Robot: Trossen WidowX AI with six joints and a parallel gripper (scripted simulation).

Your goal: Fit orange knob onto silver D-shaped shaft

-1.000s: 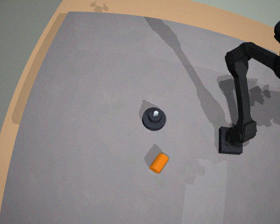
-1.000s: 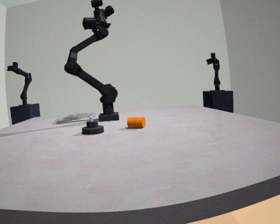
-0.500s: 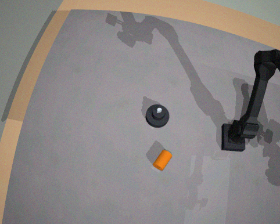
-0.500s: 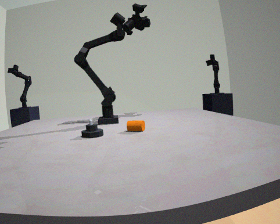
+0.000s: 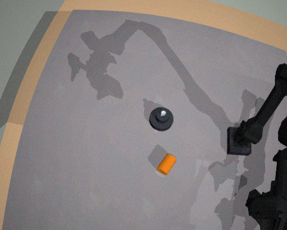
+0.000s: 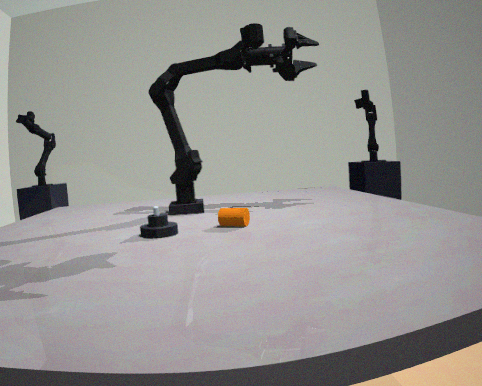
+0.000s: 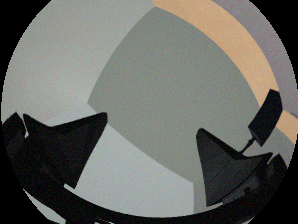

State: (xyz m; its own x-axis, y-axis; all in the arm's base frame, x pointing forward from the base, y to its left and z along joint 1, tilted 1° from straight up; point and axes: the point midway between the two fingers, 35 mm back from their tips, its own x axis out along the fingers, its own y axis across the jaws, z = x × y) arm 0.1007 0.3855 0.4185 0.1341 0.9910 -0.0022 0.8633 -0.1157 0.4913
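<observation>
Right now the orange knob is 430 mm below my gripper tip, 270 mm to the right of it and 180 mm ahead of it. From my gripper tip the other things lie so: dark round pedestal 450 mm to the right, 420 mm below, 210 mm ahead.
</observation>
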